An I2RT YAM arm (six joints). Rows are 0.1 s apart.
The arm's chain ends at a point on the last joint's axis. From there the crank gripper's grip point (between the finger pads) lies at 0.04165 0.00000 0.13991 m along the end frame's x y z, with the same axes.
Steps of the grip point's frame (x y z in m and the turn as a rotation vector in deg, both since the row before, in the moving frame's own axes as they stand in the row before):
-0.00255, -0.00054, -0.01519, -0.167, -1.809, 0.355
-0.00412, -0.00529, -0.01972, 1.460, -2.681, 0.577
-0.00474, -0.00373, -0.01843, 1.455, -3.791, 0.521
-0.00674, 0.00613, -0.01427, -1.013, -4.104, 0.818
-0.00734, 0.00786, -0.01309, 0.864, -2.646, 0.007
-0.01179, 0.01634, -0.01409, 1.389, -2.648, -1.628
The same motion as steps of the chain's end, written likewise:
0.00189, -0.00119, -0.01643, -0.167, -1.809, 0.355
0.00245, -0.00209, -0.02147, 1.460, -2.681, 0.577
0.00459, -0.00048, -0.02084, 1.455, -3.791, 0.521
0.00340, 0.00311, -0.01686, -1.013, -4.104, 0.818
-0.00084, 0.00998, -0.01485, 0.864, -2.646, 0.007
-0.00522, 0.02084, -0.01581, 1.389, -2.648, -1.628

